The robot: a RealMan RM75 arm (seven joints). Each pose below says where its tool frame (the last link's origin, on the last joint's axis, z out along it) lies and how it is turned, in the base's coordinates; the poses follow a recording.
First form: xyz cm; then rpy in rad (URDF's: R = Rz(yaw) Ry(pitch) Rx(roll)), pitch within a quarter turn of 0, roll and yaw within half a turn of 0.
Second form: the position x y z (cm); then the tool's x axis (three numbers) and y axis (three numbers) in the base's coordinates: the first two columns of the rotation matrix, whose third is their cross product. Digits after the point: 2 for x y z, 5 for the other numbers.
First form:
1: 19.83, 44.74, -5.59, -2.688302, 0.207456, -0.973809
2: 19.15, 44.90, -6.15, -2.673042, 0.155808, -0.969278
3: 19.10, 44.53, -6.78, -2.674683, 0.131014, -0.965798
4: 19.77, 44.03, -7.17, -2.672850, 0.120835, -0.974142
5: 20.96, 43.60, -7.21, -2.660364, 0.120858, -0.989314
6: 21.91, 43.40, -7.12, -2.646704, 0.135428, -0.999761
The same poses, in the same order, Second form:
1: 19.83, 44.74, -5.59, 0.55010, -0.80930, -0.20597, -0.79422, -0.43078, -0.42854
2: 19.15, 44.90, -6.15, 0.55904, -0.81449, -0.15518, -0.77527, -0.44713, -0.44612
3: 19.10, 44.53, -6.78, 0.56389, -0.81545, -0.13064, -0.76791, -0.45952, -0.44627
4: 19.77, 44.03, -7.17, 0.55778, -0.82119, -0.12054, -0.76859, -0.45622, -0.44847
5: 20.96, 43.60, -7.21, 0.54526, -0.82955, -0.12056, -0.77139, -0.44025, -0.45949
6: 21.91, 43.40, -7.12, 0.53555, -0.83364, -0.13501, -0.77506, -0.42171, -0.47059
